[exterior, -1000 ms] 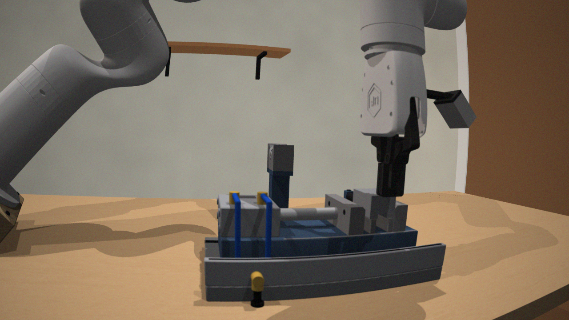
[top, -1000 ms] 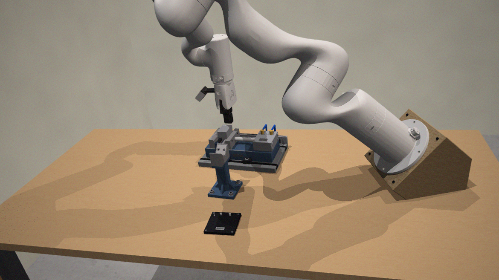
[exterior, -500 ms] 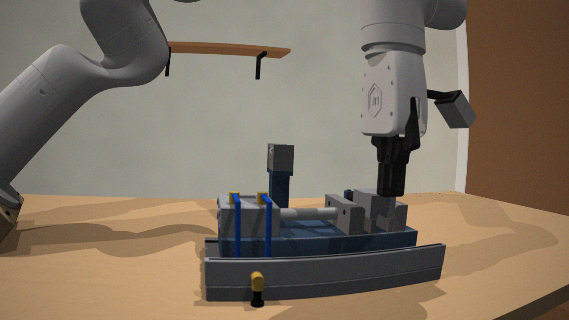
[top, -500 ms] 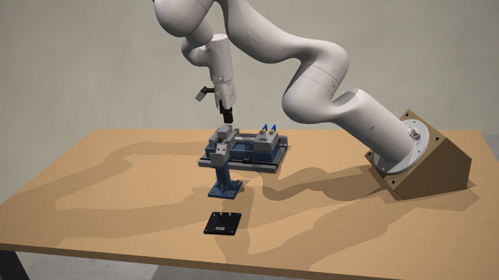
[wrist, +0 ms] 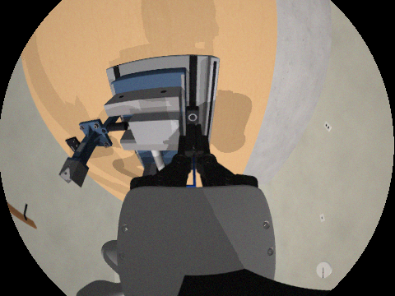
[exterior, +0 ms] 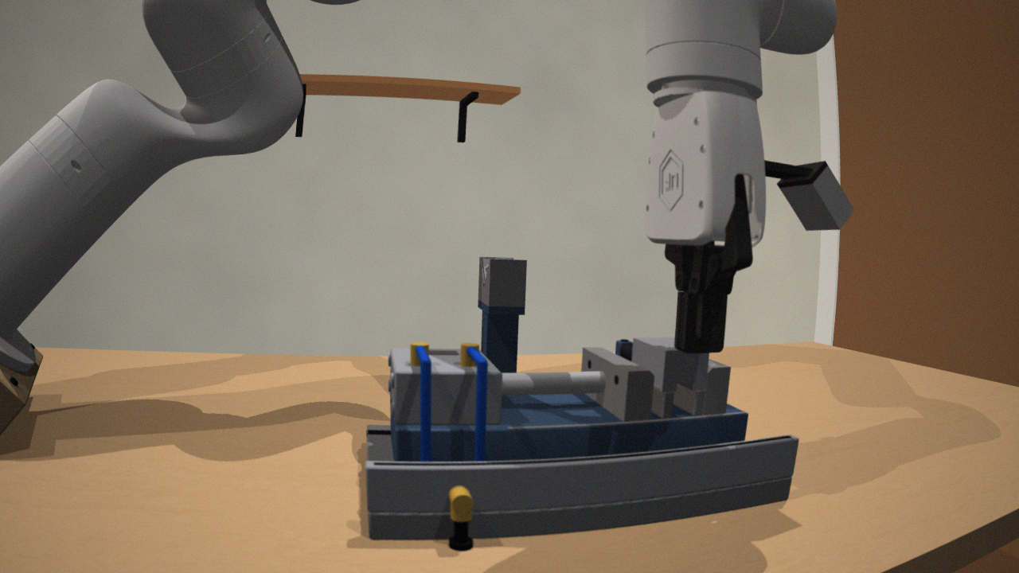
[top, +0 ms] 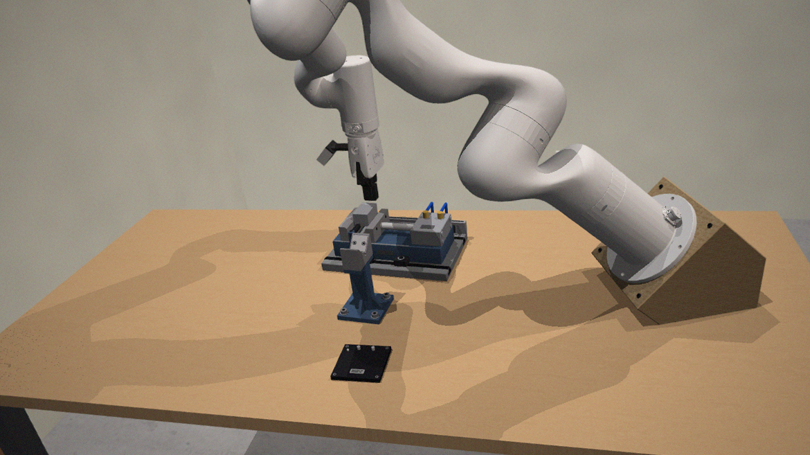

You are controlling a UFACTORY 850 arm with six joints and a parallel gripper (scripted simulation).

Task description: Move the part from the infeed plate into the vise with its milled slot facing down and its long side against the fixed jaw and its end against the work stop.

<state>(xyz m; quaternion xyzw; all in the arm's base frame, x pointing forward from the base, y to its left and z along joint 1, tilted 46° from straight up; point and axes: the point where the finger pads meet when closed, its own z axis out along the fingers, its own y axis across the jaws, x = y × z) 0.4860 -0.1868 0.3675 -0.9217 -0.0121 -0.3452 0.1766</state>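
Right now my hand is 10 mm past the part, 50 mm to the right of it and 40 mm above it. From my hand the other things lie so: moving jaw: 50 mm behind, 60 mm to the left, 50 mm below; then work stop: 20 mm behind, 110 mm to the left, 40 mm below; then fixed jaw: 20 mm ahead, 70 mm to the left, 50 mm below.
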